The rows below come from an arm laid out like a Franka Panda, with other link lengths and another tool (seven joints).
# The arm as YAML. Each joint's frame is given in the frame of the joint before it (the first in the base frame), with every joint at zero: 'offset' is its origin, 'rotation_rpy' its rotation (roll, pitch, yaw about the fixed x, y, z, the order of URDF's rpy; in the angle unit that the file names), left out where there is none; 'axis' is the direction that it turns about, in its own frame. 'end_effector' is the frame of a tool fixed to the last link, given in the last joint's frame.
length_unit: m
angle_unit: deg
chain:
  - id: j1
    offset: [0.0, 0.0, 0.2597]
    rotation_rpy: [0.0, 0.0, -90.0]
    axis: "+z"
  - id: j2
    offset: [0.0, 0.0, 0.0]
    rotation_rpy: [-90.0, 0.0, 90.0]
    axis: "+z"
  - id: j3
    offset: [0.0, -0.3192, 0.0]
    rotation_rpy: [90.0, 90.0, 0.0]
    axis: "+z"
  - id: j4
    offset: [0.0, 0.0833, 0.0]
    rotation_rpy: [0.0, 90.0, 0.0]
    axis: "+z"
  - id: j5
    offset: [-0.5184, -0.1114, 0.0]
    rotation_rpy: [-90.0, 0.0, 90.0]
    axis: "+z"
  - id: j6
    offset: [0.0, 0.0, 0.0]
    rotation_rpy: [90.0, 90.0, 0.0]
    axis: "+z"
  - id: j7
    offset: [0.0, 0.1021, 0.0]
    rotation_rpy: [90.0, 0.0, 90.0]
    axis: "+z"
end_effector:
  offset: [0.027, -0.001, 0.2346]
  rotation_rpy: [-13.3, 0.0, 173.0]
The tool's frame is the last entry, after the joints.
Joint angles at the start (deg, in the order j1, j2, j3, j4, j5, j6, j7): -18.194 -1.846 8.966 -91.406 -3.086 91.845 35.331
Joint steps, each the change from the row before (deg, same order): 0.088 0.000 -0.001 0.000 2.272 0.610 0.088; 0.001 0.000 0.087 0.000 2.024 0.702 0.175; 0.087 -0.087 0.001 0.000 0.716 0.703 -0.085; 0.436 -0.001 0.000 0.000 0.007 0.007 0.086; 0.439 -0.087 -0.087 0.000 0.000 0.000 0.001; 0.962 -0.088 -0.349 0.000 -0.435 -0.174 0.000; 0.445 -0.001 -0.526 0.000 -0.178 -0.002 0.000; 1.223 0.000 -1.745 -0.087 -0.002 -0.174 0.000; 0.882 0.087 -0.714 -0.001 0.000 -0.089 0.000
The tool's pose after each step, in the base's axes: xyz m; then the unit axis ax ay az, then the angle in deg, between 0 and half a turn. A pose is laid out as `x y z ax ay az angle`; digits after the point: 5 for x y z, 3 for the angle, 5 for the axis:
0.71501 -0.13236 0.46883 0.31710 0.94261 0.10457 172.731
0.71918 -0.12379 0.46997 0.31782 0.94015 0.12293 172.369
0.72226 -0.12023 0.47267 0.31597 0.93980 0.13016 171.732
0.72315 -0.11474 0.47270 0.31308 0.94072 0.13050 171.775
0.72353 -0.11021 0.47380 0.31010 0.94167 0.13076 171.734
0.72344 -0.10401 0.47458 0.30494 0.94383 0.12730 171.820
0.72317 -0.10579 0.47465 0.30555 0.94382 0.12590 171.779
0.72127 -0.11248 0.47331 0.31010 0.94236 0.12570 171.972
0.72154 -0.11047 0.47201 0.30889 0.94274 0.12582 172.169

